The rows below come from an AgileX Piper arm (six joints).
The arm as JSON. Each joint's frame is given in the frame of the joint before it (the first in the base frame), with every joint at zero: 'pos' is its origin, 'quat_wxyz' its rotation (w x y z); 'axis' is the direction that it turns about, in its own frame. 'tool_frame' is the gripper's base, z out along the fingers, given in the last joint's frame.
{
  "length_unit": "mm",
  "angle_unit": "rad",
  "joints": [
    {
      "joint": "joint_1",
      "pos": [
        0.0,
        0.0,
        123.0
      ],
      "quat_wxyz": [
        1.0,
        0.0,
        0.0,
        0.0
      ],
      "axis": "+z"
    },
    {
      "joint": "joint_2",
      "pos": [
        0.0,
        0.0,
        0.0
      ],
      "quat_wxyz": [
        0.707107,
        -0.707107,
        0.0,
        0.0
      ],
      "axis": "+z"
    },
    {
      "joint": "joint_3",
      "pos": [
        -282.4,
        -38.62,
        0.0
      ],
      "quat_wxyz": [
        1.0,
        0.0,
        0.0,
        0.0
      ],
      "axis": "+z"
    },
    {
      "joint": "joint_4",
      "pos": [
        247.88,
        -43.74,
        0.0
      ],
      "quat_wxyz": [
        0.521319,
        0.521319,
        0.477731,
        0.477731
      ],
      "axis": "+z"
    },
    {
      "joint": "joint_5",
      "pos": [
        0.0,
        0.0,
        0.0
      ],
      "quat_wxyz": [
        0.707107,
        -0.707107,
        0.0,
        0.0
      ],
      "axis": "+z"
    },
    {
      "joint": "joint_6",
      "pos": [
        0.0,
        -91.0,
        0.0
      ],
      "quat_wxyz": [
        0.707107,
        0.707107,
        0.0,
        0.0
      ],
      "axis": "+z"
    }
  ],
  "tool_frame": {
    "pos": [
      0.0,
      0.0,
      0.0
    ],
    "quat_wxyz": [
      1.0,
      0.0,
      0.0,
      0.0
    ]
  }
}
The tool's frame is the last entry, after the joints.
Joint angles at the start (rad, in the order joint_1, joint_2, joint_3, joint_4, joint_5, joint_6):
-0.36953 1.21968 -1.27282 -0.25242 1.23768 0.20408
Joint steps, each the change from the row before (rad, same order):
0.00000 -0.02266 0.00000 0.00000 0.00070 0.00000
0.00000 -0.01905 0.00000 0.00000 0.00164 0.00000
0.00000 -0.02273 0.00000 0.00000 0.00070 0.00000
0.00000 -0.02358 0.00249 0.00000 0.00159 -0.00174
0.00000 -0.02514 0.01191 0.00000 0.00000 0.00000
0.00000 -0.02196 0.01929 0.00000 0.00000 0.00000
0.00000 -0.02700 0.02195 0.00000 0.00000 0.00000
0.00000 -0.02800 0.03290 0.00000 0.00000 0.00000
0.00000 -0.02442 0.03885 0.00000 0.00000 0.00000
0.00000 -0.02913 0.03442 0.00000 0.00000 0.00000
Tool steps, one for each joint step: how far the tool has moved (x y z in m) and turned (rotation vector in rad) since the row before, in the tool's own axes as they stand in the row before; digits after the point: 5 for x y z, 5 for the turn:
0.00270 -0.00204 -0.00699 -0.00249 -0.02118 0.00535
0.00236 -0.00174 -0.00588 -0.00189 -0.01677 0.00450
0.00273 -0.00205 -0.00700 -0.00252 -0.02124 0.00537
0.00329 -0.00204 -0.00666 -0.00213 -0.01879 0.00324
0.00479 -0.00177 -0.00486 -0.00153 -0.01276 0.00313
0.00558 -0.00118 -0.00207 -0.00031 -0.00258 0.00063
0.00663 -0.00148 -0.00280 -0.00058 -0.00487 0.00119
0.00850 -0.00110 -0.00034 0.00057 0.00473 -0.00116
0.00907 -0.00052 0.00231 0.00167 0.01392 -0.00341
0.00899 -0.00101 0.00027 0.00061 0.00510 -0.00125

